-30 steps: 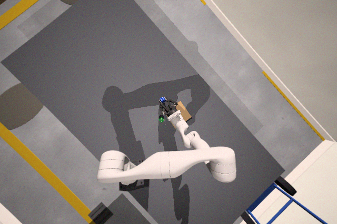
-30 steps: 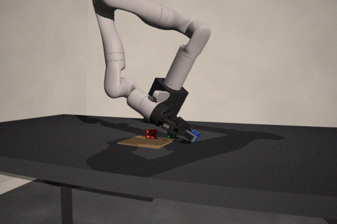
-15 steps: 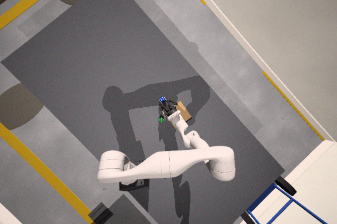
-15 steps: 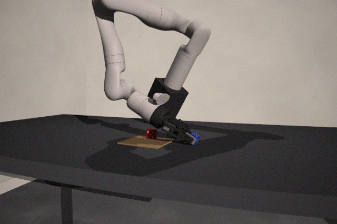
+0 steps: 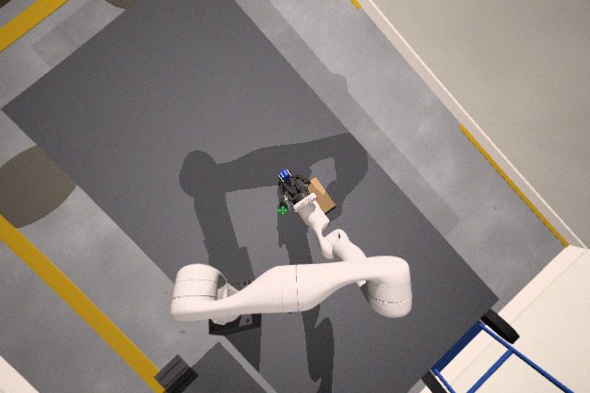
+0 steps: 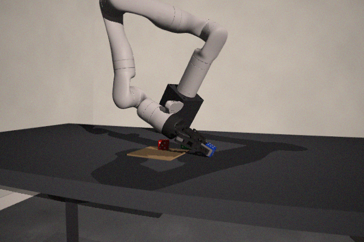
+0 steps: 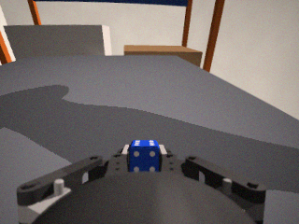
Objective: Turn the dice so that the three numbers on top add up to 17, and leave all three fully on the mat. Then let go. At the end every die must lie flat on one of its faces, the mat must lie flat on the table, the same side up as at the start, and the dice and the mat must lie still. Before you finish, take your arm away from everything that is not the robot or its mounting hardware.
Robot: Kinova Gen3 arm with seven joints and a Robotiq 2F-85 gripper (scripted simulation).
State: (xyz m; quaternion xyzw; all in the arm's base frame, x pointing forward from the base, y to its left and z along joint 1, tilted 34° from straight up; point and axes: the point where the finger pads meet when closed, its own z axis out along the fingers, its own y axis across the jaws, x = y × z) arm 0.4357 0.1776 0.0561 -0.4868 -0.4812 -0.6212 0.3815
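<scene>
Now: hand right at the blue die. Also, from my hand: red die: 150 mm to the right, 30 mm behind; green die: 90 mm to the right, 90 mm behind, 10 mm below; tan mat: 140 mm to the right, 20 mm below, 10 mm ahead.
</scene>
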